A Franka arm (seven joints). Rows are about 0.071 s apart.
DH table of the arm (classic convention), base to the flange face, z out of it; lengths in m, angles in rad. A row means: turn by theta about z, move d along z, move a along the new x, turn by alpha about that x. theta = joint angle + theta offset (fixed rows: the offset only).
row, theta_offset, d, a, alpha
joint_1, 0, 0.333, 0, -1.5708
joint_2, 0, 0, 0, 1.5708
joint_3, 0, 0.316, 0.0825, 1.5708
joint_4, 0, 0, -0.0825, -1.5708
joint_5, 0, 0.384, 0, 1.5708
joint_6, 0, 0, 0.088, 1.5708
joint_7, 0, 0.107, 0, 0
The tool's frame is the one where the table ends.
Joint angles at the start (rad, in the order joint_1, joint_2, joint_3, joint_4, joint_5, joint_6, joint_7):
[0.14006 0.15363 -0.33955 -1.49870 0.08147 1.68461 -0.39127]
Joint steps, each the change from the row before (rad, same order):
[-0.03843 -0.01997 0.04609 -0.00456 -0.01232 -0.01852 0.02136]
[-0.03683 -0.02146 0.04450 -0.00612 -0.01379 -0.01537 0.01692]
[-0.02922 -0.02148 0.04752 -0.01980 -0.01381 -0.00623 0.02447]
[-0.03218 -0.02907 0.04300 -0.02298 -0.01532 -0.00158 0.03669]
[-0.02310 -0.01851 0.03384 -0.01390 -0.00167 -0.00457 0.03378]
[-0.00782 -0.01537 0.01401 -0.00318 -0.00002 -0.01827 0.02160]
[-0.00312 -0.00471 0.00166 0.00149 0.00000 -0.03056 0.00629]
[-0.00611 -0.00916 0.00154 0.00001 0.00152 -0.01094 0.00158]
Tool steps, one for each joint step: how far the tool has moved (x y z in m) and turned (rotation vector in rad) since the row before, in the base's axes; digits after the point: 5 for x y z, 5 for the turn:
[-0.00648 0.00121 0.00657 0.00233 0.00646 -0.01297]
[-0.00686 0.00140 0.00730 -0.00163 0.00312 -0.00858]
[-0.00569 0.00769 0.00179 -0.00236 0.00731 -0.00603]
[-0.00822 0.00365 0.00526 -0.00622 -0.00175 -0.02557]
[-0.00522 0.00560 0.00338 0.00381 0.00044 -0.02302]
[-0.00580 0.00377 0.00551 0.00377 0.00621 -0.01505]
[-0.00459 -0.00029 0.00063 0.00403 0.02420 -0.00708]
[-0.00408 -0.00211 0.00416 0.00278 0.00148 -0.00592]

